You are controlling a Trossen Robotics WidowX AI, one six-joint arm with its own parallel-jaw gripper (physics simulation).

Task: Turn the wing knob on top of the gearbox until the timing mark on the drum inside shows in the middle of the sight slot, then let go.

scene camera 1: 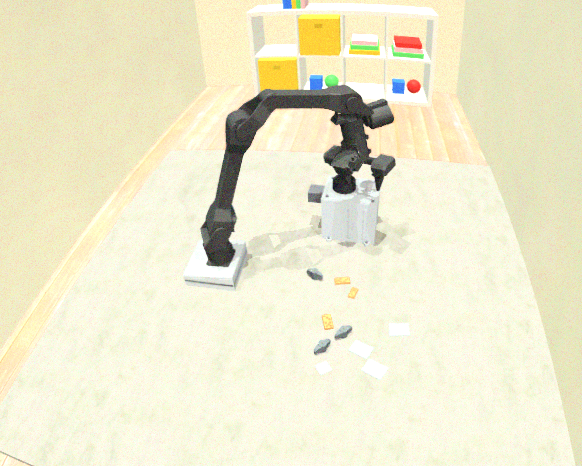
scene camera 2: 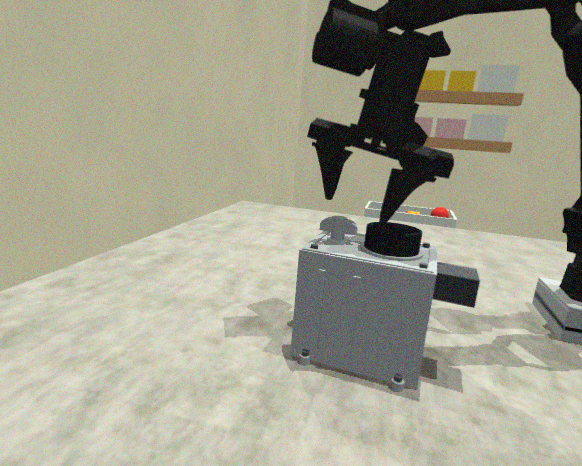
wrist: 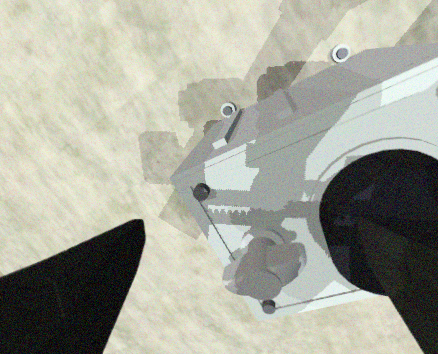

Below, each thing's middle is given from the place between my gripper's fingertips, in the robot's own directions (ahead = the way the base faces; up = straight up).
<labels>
The grey wing knob [scene camera 2: 338, 225] lies 40 mm below my hand, 30 mm to the left of it and 10 mm ahead of it.
</labels>
